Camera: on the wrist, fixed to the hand. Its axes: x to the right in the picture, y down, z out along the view.
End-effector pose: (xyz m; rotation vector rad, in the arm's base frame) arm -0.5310 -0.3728 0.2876 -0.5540 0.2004 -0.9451
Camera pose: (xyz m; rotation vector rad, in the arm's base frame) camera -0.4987 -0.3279 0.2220 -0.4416 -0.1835 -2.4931
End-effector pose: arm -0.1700 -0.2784 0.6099 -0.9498 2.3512 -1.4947
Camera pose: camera -0.1974 -0.2229 0.5504 1.9162 -0.8364 1.3079
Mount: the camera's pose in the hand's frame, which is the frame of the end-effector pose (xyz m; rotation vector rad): -0.0226 0.0785 -0.0263 0.1269 0.1891 -1.5464
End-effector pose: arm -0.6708 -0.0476 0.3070 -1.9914 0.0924 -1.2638
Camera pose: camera -0.6781 -0.1080 0.2465 1.5846 1.5809 2.1086
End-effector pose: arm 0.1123 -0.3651 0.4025 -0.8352 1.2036 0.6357
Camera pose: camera 0.0294 -0.3431 0.4039 -1.4124 0.4462 -0.7815
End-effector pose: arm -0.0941 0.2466 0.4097 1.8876 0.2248 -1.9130
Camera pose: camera -0.0382 0.1920 0.4452 -1.2806 -1.3144 1.5159
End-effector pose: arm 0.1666 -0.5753 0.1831 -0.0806 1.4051 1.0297
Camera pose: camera 0.1013 -0.5571 0.2357 -1.0091 1.0912 -0.3662
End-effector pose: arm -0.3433 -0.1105 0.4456 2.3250 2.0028 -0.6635
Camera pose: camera -0.2631 -0.1393 0.4556 -0.2710 -2.6143 0.3390
